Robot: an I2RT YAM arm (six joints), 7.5 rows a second.
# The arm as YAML. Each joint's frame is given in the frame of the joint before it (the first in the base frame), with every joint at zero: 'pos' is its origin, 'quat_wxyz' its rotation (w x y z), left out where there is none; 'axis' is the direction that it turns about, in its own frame. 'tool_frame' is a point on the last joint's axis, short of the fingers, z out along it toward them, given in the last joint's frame.
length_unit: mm
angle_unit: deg
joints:
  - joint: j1
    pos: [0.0, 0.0, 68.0]
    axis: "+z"
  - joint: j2
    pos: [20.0, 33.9, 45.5]
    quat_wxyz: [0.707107, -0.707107, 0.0, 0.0]
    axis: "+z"
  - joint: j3
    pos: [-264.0, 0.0, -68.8]
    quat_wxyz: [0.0, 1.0, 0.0, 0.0]
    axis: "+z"
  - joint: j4
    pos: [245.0, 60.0, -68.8]
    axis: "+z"
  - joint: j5
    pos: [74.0, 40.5, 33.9]
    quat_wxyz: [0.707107, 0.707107, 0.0, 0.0]
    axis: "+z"
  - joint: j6
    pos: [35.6, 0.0, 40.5]
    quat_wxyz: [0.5, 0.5, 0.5, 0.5]
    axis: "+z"
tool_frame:
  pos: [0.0, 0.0, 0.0]
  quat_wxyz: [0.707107, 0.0, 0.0, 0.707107]
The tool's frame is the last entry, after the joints.
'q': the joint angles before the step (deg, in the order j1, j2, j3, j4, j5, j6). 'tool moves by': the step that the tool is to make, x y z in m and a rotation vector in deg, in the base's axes. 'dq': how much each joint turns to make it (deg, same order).
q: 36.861 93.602 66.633 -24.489 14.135 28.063
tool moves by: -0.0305 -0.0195 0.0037 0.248 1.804 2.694
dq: 0.211 -7.821 -6.571 -2.276 -2.540 -1.195
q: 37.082 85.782 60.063 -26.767 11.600 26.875
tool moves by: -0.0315 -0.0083 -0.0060 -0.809 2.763 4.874
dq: 2.198 -5.841 -5.780 -2.454 -2.449 -1.547
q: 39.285 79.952 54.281 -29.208 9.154 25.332
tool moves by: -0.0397 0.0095 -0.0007 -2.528 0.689 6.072
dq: 7.420 -4.646 -3.223 -3.712 1.896 0.352
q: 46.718 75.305 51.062 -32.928 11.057 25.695
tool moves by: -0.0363 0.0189 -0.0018 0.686 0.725 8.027
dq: 8.961 -2.032 -1.813 -0.393 -0.331 1.347
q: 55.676 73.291 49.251 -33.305 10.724 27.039
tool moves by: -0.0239 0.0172 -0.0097 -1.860 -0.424 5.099
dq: 6.968 1.437 -0.923 0.795 2.105 0.910
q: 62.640 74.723 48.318 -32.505 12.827 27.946
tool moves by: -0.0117 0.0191 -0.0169 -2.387 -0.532 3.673
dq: 4.368 4.514 -0.187 2.805 1.643 -0.155
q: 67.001 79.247 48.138 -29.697 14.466 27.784
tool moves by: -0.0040 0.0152 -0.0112 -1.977 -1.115 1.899
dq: 2.203 4.174 1.002 1.912 1.701 -0.602
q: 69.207 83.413 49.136 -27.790 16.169 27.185
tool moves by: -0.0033 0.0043 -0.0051 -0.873 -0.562 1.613
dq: 1.000 1.187 -0.136 0.973 0.449 -0.968
